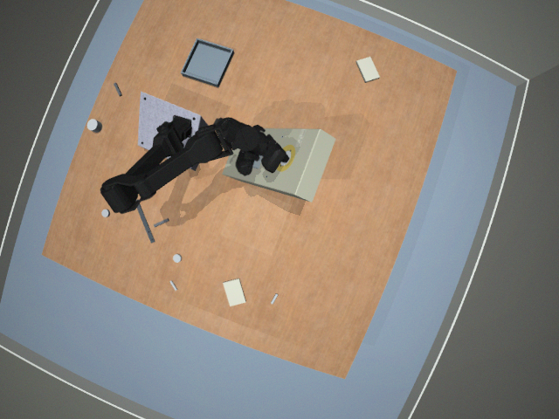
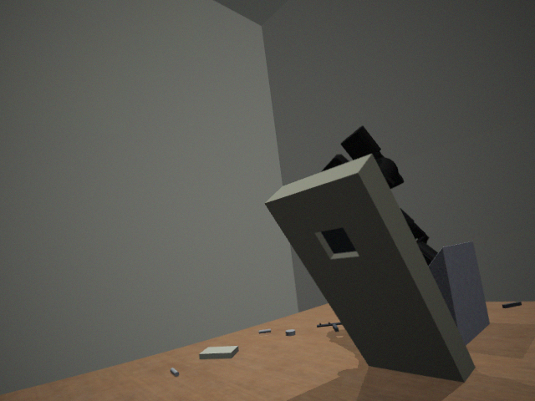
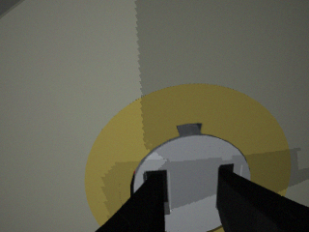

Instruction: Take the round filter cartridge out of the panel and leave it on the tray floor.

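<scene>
My gripper tip is now 10 mm short of the round white filter cartridge and 10 mm above it. The rest, counted from my gripper tip: grey-blue tray (410 mm behind, 300 mm to the left, 270 mm below).
</scene>
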